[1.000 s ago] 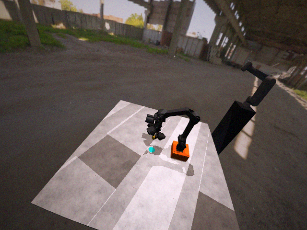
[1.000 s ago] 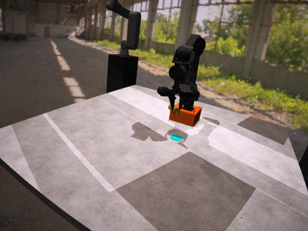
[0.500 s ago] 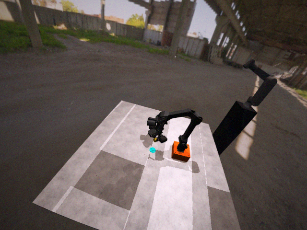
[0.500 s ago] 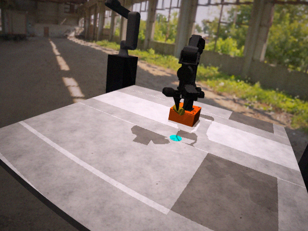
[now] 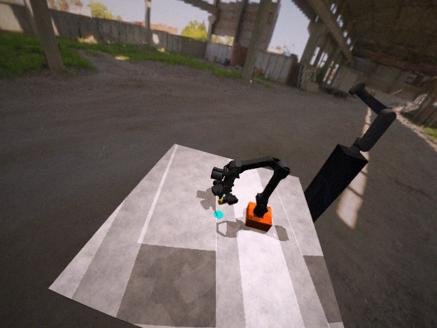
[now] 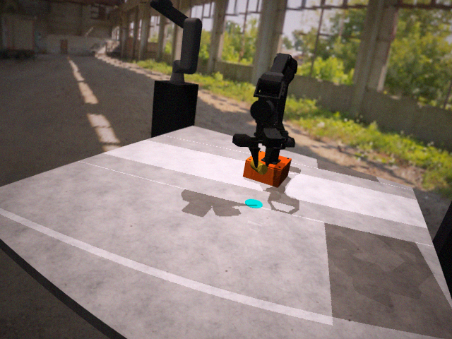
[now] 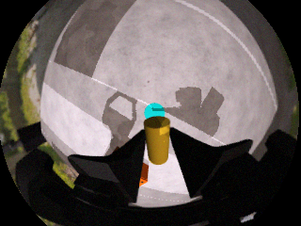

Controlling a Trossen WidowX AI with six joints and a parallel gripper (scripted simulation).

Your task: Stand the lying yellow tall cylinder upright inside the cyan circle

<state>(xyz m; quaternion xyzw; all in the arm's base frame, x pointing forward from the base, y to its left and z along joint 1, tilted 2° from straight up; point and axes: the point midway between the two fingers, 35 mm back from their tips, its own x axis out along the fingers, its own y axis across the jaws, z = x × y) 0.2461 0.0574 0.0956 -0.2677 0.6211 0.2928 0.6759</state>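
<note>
The cyan circle lies 1 cm behind my gripper tip and 13 cm below it. From my gripper tip the other things lie so: yellow cylinder (1 cm behind, 1 cm to the right, 1 cm below).
</note>
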